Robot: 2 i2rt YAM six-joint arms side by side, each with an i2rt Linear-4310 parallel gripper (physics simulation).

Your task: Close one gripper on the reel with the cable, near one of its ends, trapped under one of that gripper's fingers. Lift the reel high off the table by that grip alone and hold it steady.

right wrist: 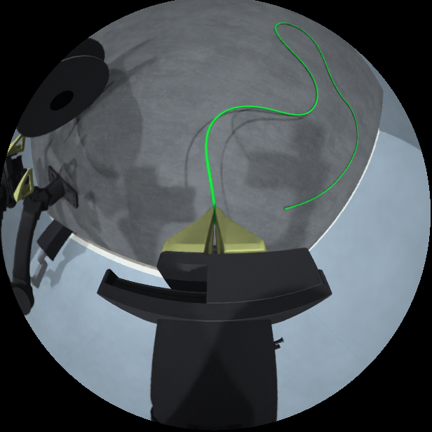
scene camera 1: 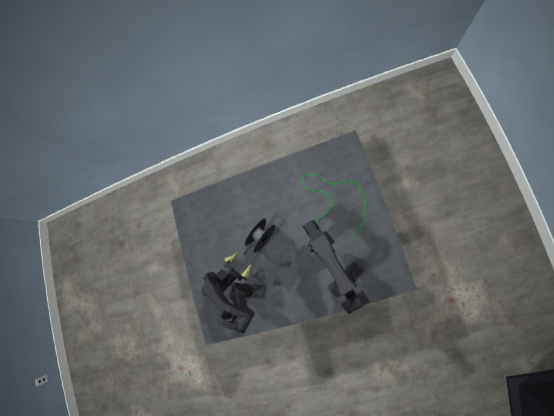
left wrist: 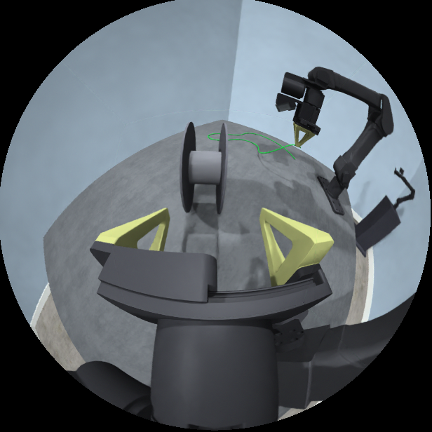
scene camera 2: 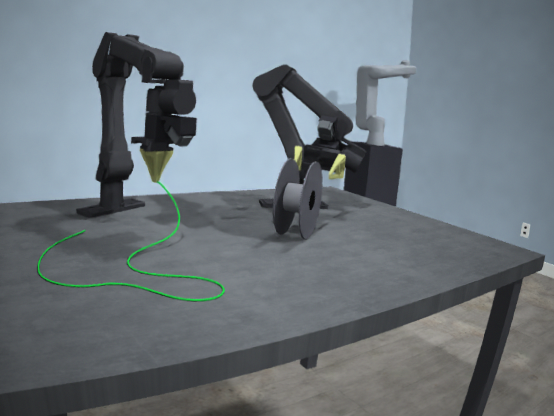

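Pixels of known places: left gripper, fingertip midpoint: [scene camera 1: 244, 258]; right gripper, fingertip midpoint: [scene camera 2: 155, 182]; left arm's base, origin of the base link: [scene camera 1: 248, 290]; right arm's base, origin of the base link: [scene camera 2: 111, 209].
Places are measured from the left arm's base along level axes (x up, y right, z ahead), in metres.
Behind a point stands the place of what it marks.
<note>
The black and grey reel [scene camera 1: 258, 234] {y 0.078, x 0.120, z 0.313 m} [scene camera 2: 292, 197] {y 0.100, x 0.094, z 0.332 m} [left wrist: 205, 167] [right wrist: 85, 95] stands on its flange rims on the table, its hub level. My left gripper [scene camera 1: 244, 260] {y 0.015, x 0.129, z 0.187 m} [scene camera 2: 315, 172] {y 0.015, x 0.129, z 0.187 m} [left wrist: 214, 212] [right wrist: 25, 149] is open, beside the reel, its fingers apart and empty. My right gripper [scene camera 2: 157, 180] {y 0.403, x 0.110, z 0.284 m} [left wrist: 296, 146] [right wrist: 214, 212] is shut on the green cable [scene camera 1: 365, 202] {y 0.614, x 0.003, z 0.517 m} [scene camera 2: 110, 284] {y 0.467, x 0.001, z 0.608 m} [left wrist: 259, 151] [right wrist: 206, 145] near one end and holds that end above the table. The rest of the cable lies in loose curves, its other end on the table. In scene camera 1 the right fingertips are hidden under the arm.
The dark grey table [scene camera 1: 280, 180] {y 0.153, x 0.000, z 0.625 m} [scene camera 2: 350, 300] {y 0.085, x 0.000, z 0.673 m} carries both arms. Behind it in scene camera 2, a pale robot arm [scene camera 2: 367, 95] stands on a dark pedestal [scene camera 2: 385, 175]. The cable's loops lie toward the table's far side from the arm bases.
</note>
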